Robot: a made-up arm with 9 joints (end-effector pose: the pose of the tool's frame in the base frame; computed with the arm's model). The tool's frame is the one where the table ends. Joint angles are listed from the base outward.
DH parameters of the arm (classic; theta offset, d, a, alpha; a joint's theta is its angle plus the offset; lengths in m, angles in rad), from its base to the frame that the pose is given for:
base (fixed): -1.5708 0.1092 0 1.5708
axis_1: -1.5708 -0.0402 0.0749 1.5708
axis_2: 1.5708 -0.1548 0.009 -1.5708
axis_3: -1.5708 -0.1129 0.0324 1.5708
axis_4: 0 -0.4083 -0.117 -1.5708
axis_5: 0 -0.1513 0.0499 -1.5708
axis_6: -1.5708 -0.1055 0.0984 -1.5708
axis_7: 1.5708 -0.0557 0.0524 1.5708
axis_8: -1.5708 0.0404 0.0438 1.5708
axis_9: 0 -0.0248 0.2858 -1.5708
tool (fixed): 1.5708 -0.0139 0 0
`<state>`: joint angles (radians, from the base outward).
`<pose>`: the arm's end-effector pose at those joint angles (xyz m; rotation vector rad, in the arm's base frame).
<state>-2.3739 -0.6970 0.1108 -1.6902 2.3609 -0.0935 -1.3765 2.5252 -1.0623</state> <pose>-0.4433 0.5885 0.4786 1.2928 1.3124 -2.3975</pose>
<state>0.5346 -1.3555 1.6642 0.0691 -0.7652 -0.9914 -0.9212 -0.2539 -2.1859</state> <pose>0.2877 -0.1639 0.3993 2.1555 0.7527 1.8799</pose>
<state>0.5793 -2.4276 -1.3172 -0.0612 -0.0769 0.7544 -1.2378 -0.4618 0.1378</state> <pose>0.2840 -0.0419 -0.2668 0.8229 -2.6170 -1.5244</pose>
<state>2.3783 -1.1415 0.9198 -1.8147 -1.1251 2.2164 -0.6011 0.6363 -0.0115</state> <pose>-0.0299 0.0443 0.1215 0.5289 1.8179 0.9456</pose>
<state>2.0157 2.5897 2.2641 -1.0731 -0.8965 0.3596 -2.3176 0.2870 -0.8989</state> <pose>0.0540 -0.1064 0.7237 -0.3327 -0.4794 1.1384</pose>
